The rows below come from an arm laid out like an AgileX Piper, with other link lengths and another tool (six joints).
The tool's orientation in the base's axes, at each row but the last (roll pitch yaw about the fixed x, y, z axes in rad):
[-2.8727, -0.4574, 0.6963]
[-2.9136, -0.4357, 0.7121]
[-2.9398, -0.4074, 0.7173]
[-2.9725, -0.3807, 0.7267]
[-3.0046, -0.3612, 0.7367]
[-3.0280, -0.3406, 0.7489]
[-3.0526, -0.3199, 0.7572]
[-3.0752, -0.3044, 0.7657]
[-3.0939, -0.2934, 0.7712]
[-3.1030, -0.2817, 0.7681]
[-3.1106, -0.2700, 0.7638]
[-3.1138, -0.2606, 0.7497]
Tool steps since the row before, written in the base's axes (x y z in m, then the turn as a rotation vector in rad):
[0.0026, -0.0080, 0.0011, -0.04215, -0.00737, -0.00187]
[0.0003, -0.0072, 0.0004, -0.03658, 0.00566, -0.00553]
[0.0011, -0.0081, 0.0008, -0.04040, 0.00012, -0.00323]
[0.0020, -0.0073, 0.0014, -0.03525, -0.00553, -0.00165]
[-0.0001, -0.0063, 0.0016, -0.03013, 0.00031, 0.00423]
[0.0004, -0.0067, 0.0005, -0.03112, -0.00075, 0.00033]
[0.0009, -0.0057, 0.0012, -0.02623, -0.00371, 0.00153]
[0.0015, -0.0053, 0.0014, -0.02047, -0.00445, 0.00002]
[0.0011, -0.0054, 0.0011, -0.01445, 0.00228, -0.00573]
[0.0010, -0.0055, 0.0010, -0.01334, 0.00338, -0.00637]
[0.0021, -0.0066, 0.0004, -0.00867, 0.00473, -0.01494]
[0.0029, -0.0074, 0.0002, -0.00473, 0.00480, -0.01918]
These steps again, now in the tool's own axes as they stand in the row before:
[-0.0023, 0.0069, -0.0044, -0.03408, -0.02451, -0.00848]
[-0.0039, 0.0050, -0.0035, -0.02408, -0.02861, 0.00139]
[-0.0038, 0.0062, -0.0038, -0.02916, -0.02792, -0.00354]
[-0.0026, 0.0063, -0.0037, -0.02848, -0.02063, -0.00624]
[-0.0035, 0.0041, -0.0036, -0.01919, -0.02189, -0.00886]
[-0.0039, 0.0049, -0.0025, -0.02186, -0.02142, -0.00570]
[-0.0027, 0.0045, -0.0026, -0.02003, -0.01599, -0.00685]
[-0.0021, 0.0047, -0.0024, -0.01701, -0.01131, -0.00463]
[-0.0025, 0.0045, -0.0021, -0.01005, -0.01155, 0.00350]
[-0.0027, 0.0046, -0.0020, -0.00873, -0.01153, 0.00455]
[-0.0028, 0.0062, -0.0014, -0.00687, -0.00899, 0.01389]
[-0.0028, 0.0074, -0.0012, -0.00513, -0.00622, 0.01866]

